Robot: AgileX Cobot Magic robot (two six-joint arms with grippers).
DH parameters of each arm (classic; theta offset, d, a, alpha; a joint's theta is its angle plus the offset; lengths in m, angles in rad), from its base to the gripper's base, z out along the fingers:
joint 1: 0 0.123 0 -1.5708
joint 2: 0.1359 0 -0.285 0
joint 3: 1.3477 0 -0.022 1.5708
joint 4: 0 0.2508 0 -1.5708
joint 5: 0 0 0.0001 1.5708
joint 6: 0 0.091 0 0
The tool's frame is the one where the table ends.
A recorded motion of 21 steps. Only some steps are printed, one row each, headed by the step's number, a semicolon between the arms.
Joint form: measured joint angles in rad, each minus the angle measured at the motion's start. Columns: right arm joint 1, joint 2, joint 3, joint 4, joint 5, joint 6; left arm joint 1, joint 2, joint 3, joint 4, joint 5, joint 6.
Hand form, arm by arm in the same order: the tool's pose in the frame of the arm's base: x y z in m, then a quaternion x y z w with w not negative. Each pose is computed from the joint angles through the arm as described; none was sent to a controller.
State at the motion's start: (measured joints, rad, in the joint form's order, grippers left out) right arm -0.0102 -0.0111 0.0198 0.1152 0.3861 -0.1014; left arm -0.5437 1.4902 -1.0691 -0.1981 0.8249 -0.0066
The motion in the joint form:
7: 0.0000 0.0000 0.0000 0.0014 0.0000 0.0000; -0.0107 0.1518 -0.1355 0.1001 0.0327 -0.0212
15: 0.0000 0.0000 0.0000 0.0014 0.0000 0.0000; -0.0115 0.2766 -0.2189 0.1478 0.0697 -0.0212
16: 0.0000 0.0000 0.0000 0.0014 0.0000 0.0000; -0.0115 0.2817 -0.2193 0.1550 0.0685 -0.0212
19: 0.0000 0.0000 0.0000 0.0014 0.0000 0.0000; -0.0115 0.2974 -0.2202 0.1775 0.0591 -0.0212
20: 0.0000 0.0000 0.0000 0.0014 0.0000 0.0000; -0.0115 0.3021 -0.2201 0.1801 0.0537 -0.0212
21: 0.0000 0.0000 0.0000 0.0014 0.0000 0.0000; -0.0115 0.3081 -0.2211 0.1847 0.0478 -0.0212
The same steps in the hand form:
7: 0.0522 0.0035 0.1727 -0.00615 0.80627 0.01663 0.59128; 0.2805 -0.1816 0.2517 0.23171 0.95500 -0.09219 0.16058
15: 0.0522 0.0035 0.1727 -0.00615 0.80627 0.01663 0.59128; 0.3028 -0.1920 0.2298 0.24558 0.95871 -0.06148 0.12957
16: 0.0522 0.0035 0.1727 -0.00615 0.80627 0.01663 0.59128; 0.3037 -0.1920 0.2281 0.24738 0.95856 -0.05799 0.12882
19: 0.0522 0.0035 0.1727 -0.00615 0.80627 0.01663 0.59128; 0.3067 -0.1920 0.2228 0.25298 0.95762 -0.04791 0.12908
20: 0.0522 0.0035 0.1727 -0.00615 0.80627 0.01663 0.59128; 0.3076 -0.1923 0.2212 0.25359 0.95743 -0.04691 0.12969
21: 0.0522 0.0035 0.1727 -0.00615 0.80627 0.01663 0.59128; 0.3088 -0.1927 0.2194 0.25472 0.95708 -0.04515 0.13069

